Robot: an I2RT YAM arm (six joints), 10 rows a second.
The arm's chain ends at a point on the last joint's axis. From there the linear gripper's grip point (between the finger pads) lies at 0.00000 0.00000 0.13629 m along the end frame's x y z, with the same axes.
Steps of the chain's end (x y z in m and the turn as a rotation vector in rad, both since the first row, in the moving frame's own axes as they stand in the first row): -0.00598, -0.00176, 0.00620, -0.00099, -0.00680, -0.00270; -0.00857, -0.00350, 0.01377, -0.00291, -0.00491, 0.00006; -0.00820, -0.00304, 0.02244, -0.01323, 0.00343, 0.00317; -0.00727, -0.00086, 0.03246, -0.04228, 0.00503, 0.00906; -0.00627, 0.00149, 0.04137, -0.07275, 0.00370, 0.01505; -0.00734, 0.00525, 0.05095, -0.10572, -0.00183, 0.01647; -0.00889, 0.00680, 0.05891, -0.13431, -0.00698, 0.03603; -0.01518, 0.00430, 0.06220, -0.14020, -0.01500, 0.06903; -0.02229, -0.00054, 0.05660, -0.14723, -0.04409, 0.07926; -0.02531, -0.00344, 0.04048, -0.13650, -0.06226, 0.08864; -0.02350, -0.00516, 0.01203, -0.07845, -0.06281, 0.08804
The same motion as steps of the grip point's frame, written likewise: -0.00691, -0.00162, 0.00620, -0.00099, -0.00680, -0.00270; -0.00924, -0.00310, 0.01377, -0.00291, -0.00491, 0.00006; -0.00774, -0.00124, 0.02243, -0.01323, 0.00343, 0.00317; -0.00661, 0.00490, 0.03234, -0.04228, 0.00503, 0.00906; -0.00584, 0.01140, 0.04101, -0.07275, 0.00370, 0.01505; -0.00771, 0.01963, 0.05019, -0.10572, -0.00183, 0.01647; -0.01017, 0.02503, 0.05768, -0.13431, -0.00698, 0.03603; -0.01787, 0.02326, 0.06085, -0.14020, -0.01500, 0.06903; -0.02906, 0.01919, 0.05499, -0.14723, -0.04409, 0.07926; -0.03457, 0.01469, 0.03895, -0.13650, -0.06226, 0.08864; -0.03250, 0.00512, 0.01134, -0.07845, -0.06281, 0.08804
